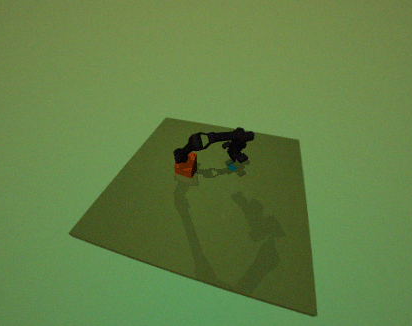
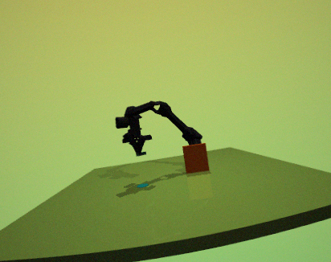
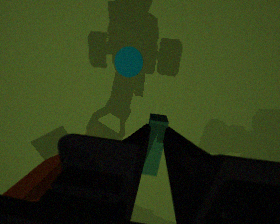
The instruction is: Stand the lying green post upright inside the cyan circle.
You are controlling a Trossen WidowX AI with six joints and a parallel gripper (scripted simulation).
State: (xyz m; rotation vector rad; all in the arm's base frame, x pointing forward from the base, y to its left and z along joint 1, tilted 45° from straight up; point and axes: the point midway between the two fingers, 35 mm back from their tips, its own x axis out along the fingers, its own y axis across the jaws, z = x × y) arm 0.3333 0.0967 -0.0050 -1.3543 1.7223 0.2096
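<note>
Now: gripper tip 15 cm above the cyan circle, 9 cm to the right of it and 2 cm past it. The rest, counted from my gripper tip: green post: 2 cm to the right, 1 cm behind.
</note>
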